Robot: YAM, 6 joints.
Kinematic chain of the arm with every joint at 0, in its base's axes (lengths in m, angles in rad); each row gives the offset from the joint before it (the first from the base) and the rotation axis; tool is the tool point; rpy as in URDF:
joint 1: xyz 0 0 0.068 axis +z
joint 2: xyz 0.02 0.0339 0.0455 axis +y
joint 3: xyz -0.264 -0.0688 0 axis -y
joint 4: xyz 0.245 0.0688 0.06 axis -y
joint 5: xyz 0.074 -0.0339 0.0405 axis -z
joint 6: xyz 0.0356 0 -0.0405 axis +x
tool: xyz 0 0 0 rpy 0 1.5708 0
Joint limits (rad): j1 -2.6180..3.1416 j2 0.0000..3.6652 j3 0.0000..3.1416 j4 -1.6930..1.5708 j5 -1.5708..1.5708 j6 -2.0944..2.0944
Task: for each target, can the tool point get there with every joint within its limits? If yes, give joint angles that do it. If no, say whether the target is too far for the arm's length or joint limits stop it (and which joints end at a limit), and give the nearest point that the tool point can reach.
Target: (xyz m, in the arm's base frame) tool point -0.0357 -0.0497 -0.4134
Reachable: no: joint limits stop it (at a limit: joint 2) | nearest point -0.0545 -0.0759 -0.3454 | short by 0.075 m
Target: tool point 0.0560 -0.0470 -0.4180
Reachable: no: joint limits stop it (at a limit: joint 2) | nearest point 0.0790 -0.0663 -0.3498 | short by 0.075 m
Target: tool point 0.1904 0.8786 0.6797
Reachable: no: too far | nearest point 0.1157 0.5337 0.4524 | short by 0.420 m
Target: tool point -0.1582 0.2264 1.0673
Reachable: no: too far | nearest point -0.1044 0.1495 0.7179 | short by 0.362 m
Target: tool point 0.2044 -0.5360 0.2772
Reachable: yes | joints -1.2347 2.5166 2.0993 0.9503 -0.4710 -1.5598
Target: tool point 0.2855 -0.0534 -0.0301
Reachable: yes | joints -0.2829 2.3327 0.8403 0.0034 -0.9263 -0.1743
